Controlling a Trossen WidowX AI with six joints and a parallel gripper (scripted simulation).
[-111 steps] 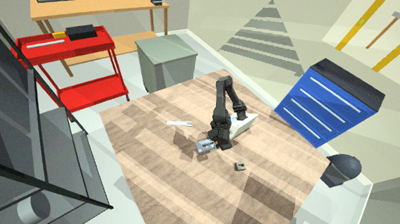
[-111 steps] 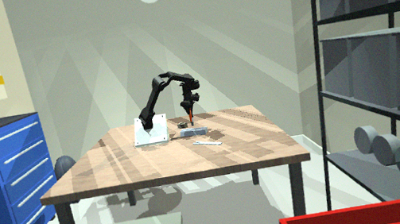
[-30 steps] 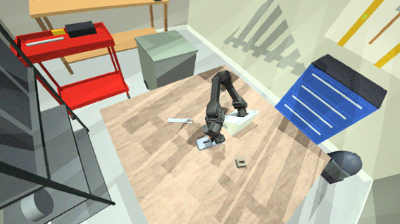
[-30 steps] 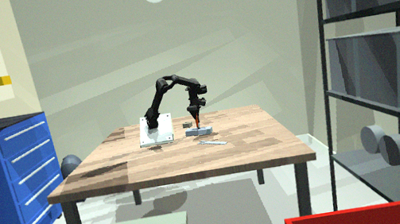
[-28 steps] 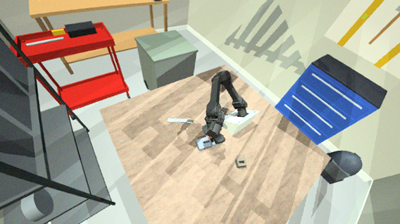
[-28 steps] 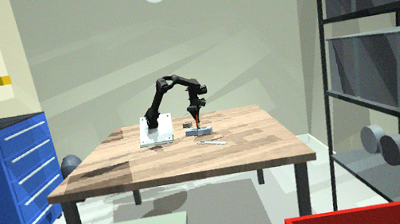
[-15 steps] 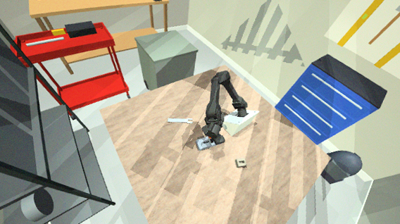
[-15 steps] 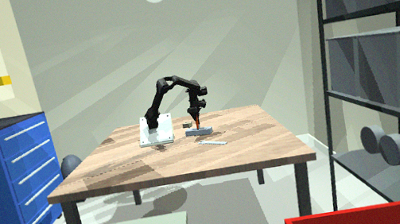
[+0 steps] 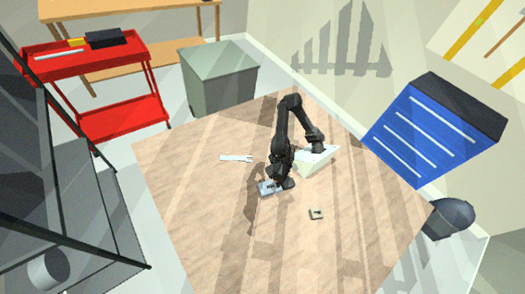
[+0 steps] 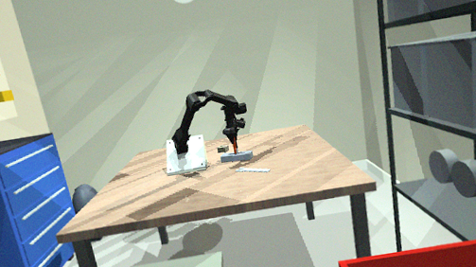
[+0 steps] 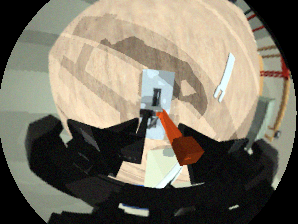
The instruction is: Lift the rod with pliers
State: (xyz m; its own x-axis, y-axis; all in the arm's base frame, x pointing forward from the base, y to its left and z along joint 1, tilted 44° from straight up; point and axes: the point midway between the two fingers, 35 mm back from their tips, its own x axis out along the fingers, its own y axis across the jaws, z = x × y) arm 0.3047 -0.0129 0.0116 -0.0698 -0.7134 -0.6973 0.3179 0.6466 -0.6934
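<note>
The light blue channel block is 80 mm below my gripper tip. Round my gripper tip: flat silver wrench 40 mm ahead, 250 mm to the right, 100 mm below; grey holster 70 mm behind, 250 mm to the left, 90 mm below.
</note>
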